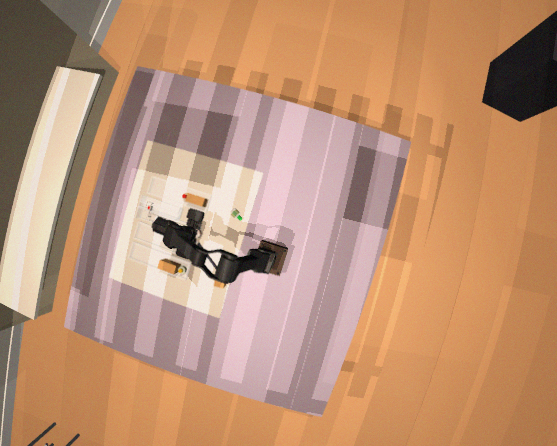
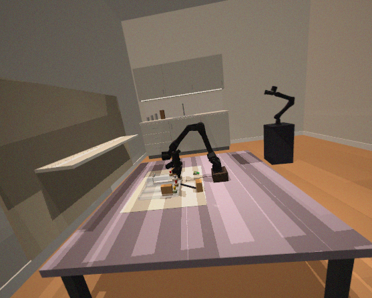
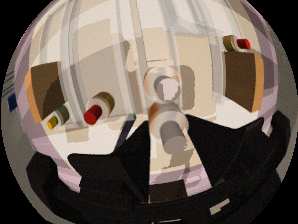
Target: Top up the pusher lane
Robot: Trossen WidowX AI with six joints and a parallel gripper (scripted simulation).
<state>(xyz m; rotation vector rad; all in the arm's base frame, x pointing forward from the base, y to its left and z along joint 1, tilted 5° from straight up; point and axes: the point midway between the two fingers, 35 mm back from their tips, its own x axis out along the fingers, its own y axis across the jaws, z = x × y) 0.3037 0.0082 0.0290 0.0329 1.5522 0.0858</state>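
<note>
My gripper tip is now 16 cm short of the clear rack, 3 cm above it and 2 cm to the left of it.
</note>
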